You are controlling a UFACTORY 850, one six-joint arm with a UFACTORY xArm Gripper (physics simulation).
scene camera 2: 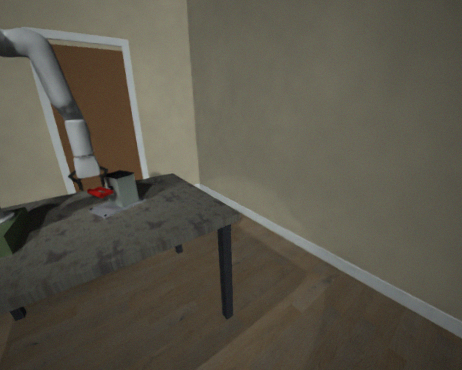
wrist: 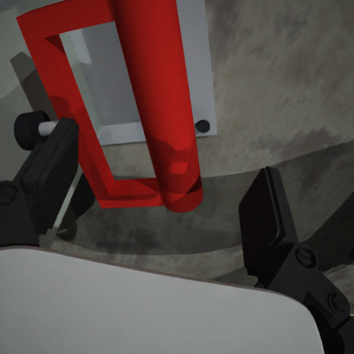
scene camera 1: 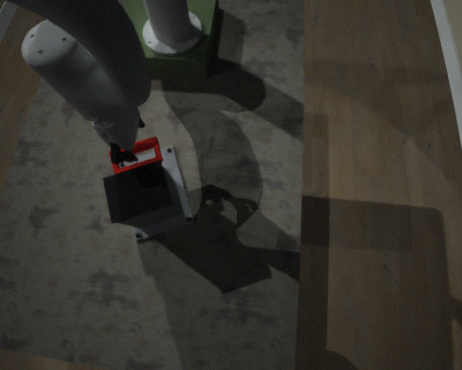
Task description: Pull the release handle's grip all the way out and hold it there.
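The release handle's red frame-shaped grip [scene camera 1: 159, 150] [scene camera 2: 101, 192] [wrist: 155, 75] stands out from the side of a box housing [scene camera 1: 137, 195] [scene camera 2: 126, 189]. The housing has a dark top and stands on a pale baseplate [scene camera 1: 176, 175] [scene camera 2: 106, 210] [wrist: 199, 75]. My gripper [scene camera 1: 131, 141] [scene camera 2: 95, 187] [wrist: 166, 165] is wide open at the grip. In the wrist view the left finger is by the grip's inner side, next to the housing, and the right finger stands well clear of the thick round outer bar. Nothing is held. How far the grip is out cannot be told.
A black knob [wrist: 31, 131] on a white pin is close behind the left finger. A dark bolt [wrist: 202, 126] sits at the baseplate's corner. The arm's green base block [scene camera 1: 177, 68] [scene camera 2: 16, 231] stands on the mottled grey table [scene camera 1: 65, 270] [scene camera 2: 165, 220].
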